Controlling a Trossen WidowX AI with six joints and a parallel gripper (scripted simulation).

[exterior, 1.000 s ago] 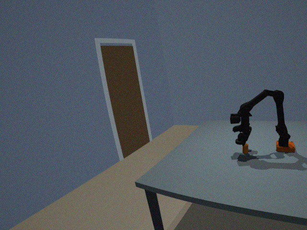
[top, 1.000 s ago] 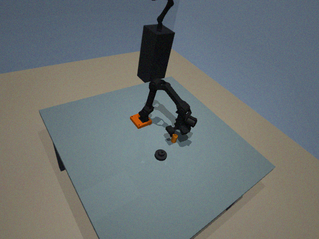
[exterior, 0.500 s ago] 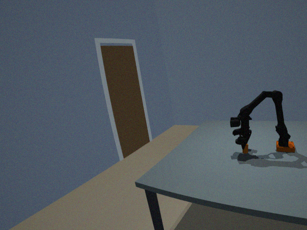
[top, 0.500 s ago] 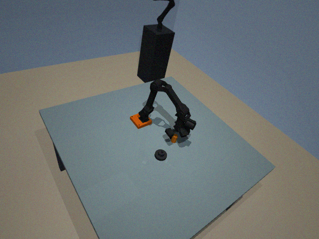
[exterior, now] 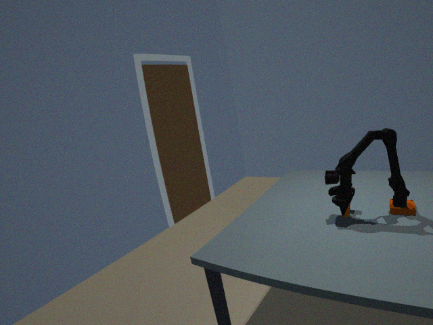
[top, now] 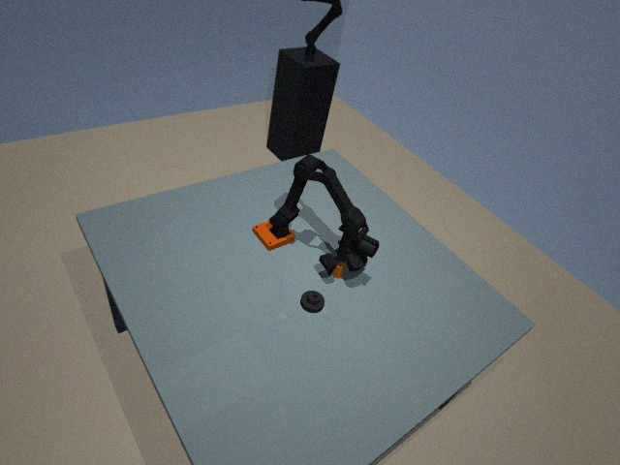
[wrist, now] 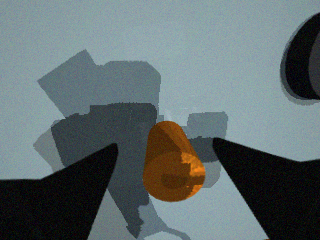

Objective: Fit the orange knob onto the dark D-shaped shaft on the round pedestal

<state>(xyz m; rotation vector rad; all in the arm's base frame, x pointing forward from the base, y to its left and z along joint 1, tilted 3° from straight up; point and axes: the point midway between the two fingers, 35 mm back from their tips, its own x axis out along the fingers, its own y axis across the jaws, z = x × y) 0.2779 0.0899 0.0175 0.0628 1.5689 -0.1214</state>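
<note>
Right now my gripper tip is 1 cm below the orange knob. Also, from my gripper tip: dark round pedestal 17 cm to the right, 6 cm ahead, 1 cm above.
</note>
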